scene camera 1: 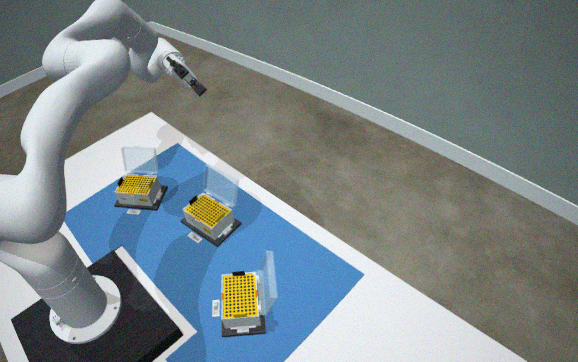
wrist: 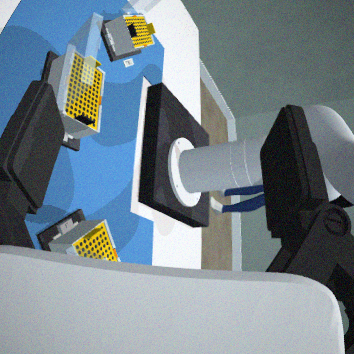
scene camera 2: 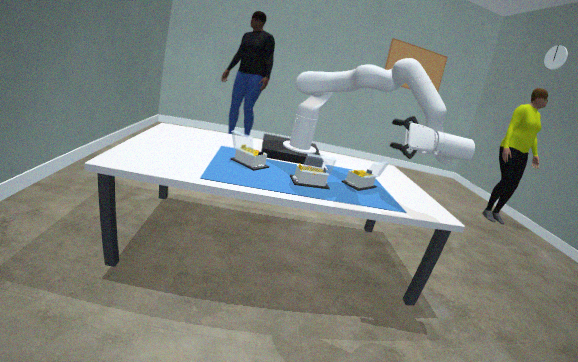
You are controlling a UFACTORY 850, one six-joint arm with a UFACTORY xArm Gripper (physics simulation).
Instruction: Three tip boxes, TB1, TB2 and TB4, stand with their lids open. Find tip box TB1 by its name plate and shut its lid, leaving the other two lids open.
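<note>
Three tip boxes with yellow racks and clear raised lids stand on a blue mat [scene camera 1: 300, 265] [scene camera 2: 225, 167]. The first box [scene camera 1: 137, 192] [scene camera 2: 361, 179] [wrist: 92, 242] is nearest my gripper's end of the table. The middle box [scene camera 1: 207, 215] [scene camera 2: 312, 176] [wrist: 82, 95] stands beside it. The third box [scene camera 1: 240, 300] [scene camera 2: 250, 157] [wrist: 137, 32] is at the other end. Their name plates are too small to read, so I cannot tell which is TB1. My gripper [scene camera 1: 200, 89] [scene camera 2: 395, 134] [wrist: 163, 113] is open and empty, high and apart from all the boxes.
The black base plate [scene camera 1: 145, 320] [wrist: 172, 195] of the arm stands beside the mat on the white table [scene camera 1: 350, 330] [scene camera 2: 145, 150]. The raised lids [scene camera 1: 140, 160] [scene camera 1: 221, 185] [scene camera 1: 270, 277] stick up above the boxes. Two people [scene camera 2: 256, 55] [scene camera 2: 522, 130] stand beyond the table.
</note>
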